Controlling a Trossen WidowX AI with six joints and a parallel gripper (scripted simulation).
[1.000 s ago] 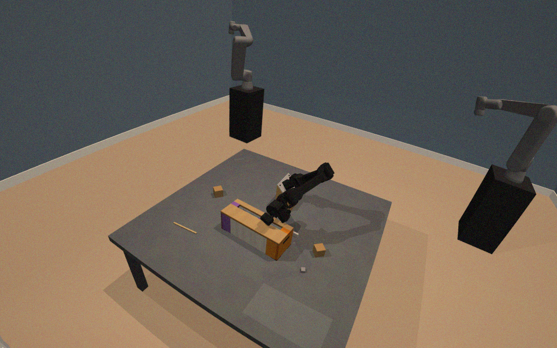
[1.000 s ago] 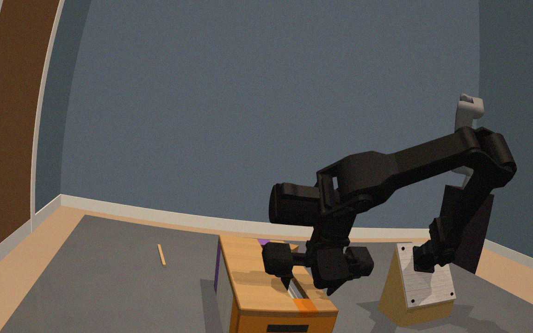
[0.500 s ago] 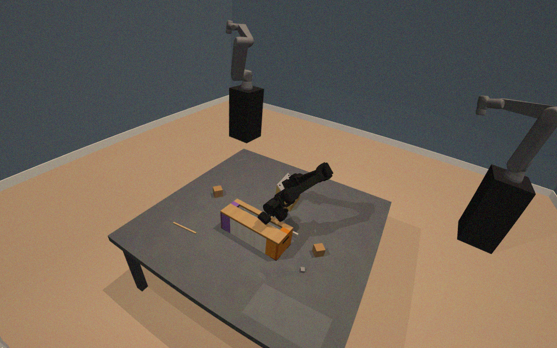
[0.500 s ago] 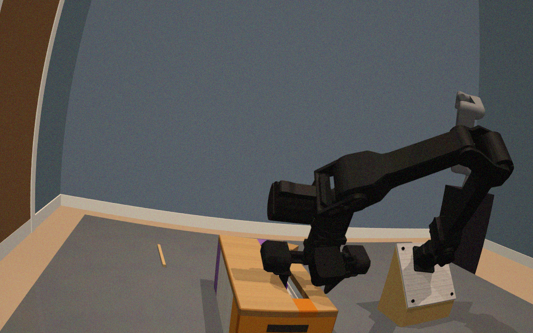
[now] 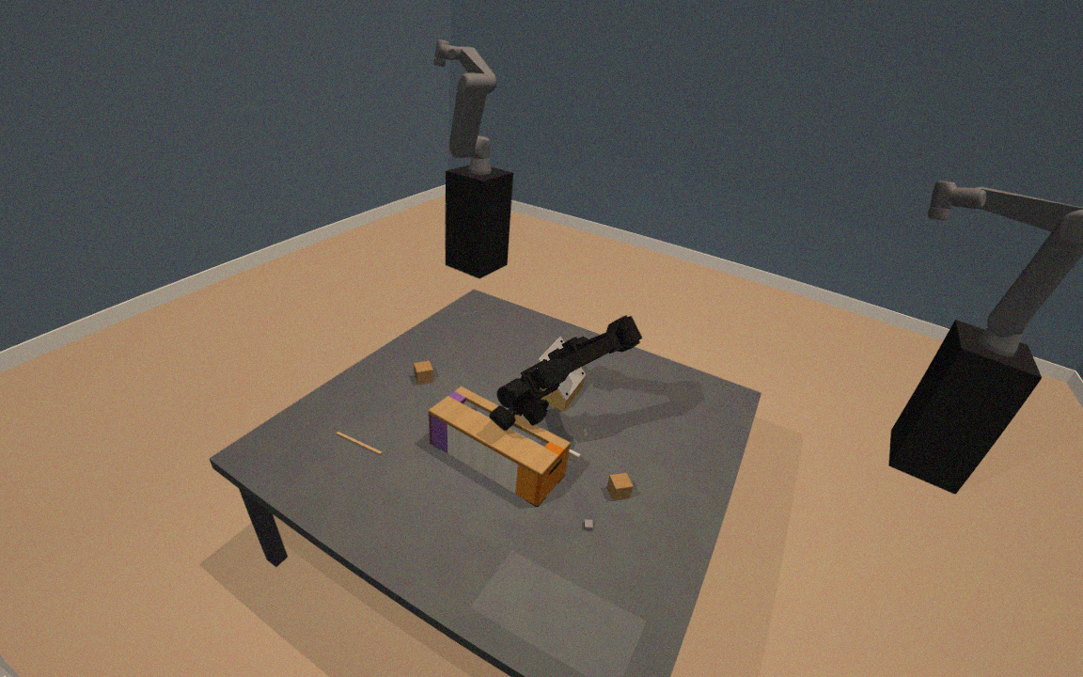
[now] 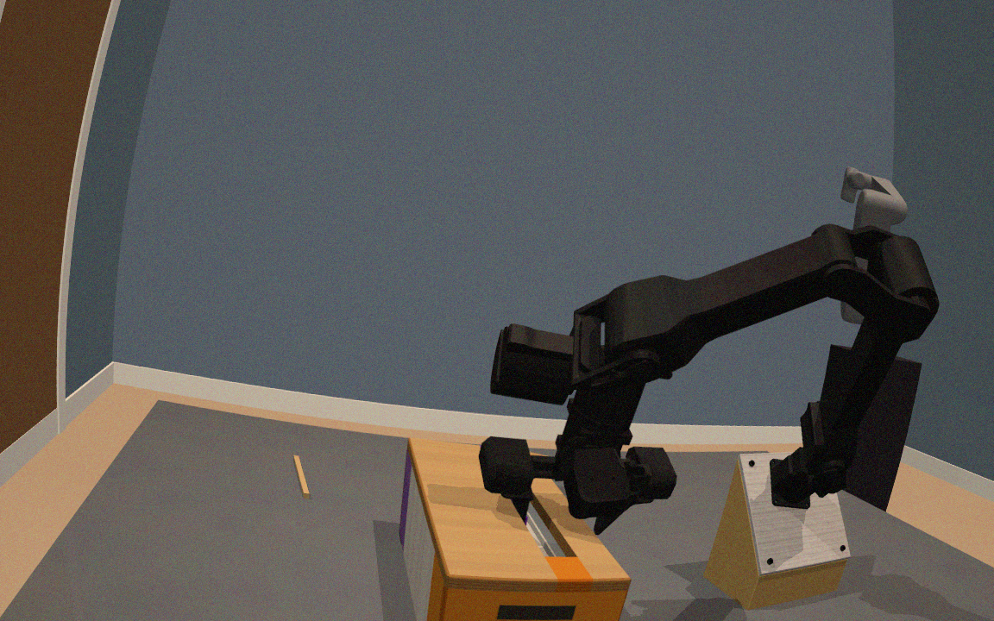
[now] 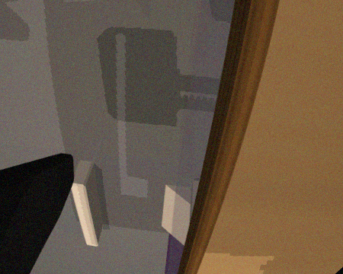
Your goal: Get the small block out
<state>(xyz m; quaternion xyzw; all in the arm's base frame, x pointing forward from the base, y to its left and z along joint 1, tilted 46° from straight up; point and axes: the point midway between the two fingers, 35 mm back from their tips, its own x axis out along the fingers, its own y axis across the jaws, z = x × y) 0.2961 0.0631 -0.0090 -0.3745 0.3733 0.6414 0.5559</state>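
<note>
The purple block lies 5 cm ahead of my gripper tip and 2 cm to the right of it. Also, from my gripper tip: wooden box: 3 cm ahead, 2 cm to the left, 3 cm below; then grey piece: 11 cm ahead, 35 cm to the left, 8 cm below; then thin wooden stick: 28 cm ahead, 33 cm to the right, 9 cm below.
</note>
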